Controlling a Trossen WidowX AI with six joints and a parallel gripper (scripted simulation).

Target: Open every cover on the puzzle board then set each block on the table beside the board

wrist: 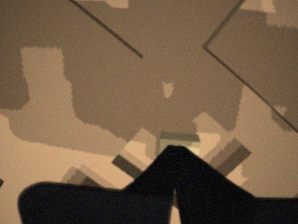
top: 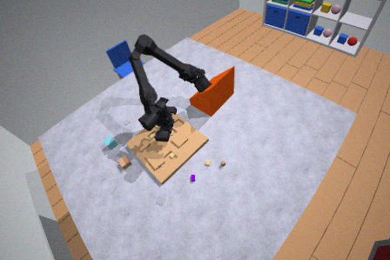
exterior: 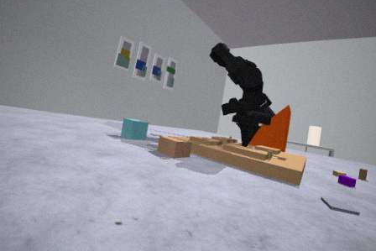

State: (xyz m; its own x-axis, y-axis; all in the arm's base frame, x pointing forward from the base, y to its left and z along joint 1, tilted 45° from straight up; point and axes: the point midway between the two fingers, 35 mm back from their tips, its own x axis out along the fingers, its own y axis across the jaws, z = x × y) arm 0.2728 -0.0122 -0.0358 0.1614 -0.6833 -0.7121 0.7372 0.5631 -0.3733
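Now: the tan puzzle board 5 cm ahead of my gripper tip and 1 cm to the left of it. From my gripper tip the other things lie so: cyan block 27 cm ahead, 17 cm to the right; small brown block 29 cm to the left, 8 cm behind, 1 cm below; purple block 25 cm to the left, 6 cm ahead, 1 cm below.
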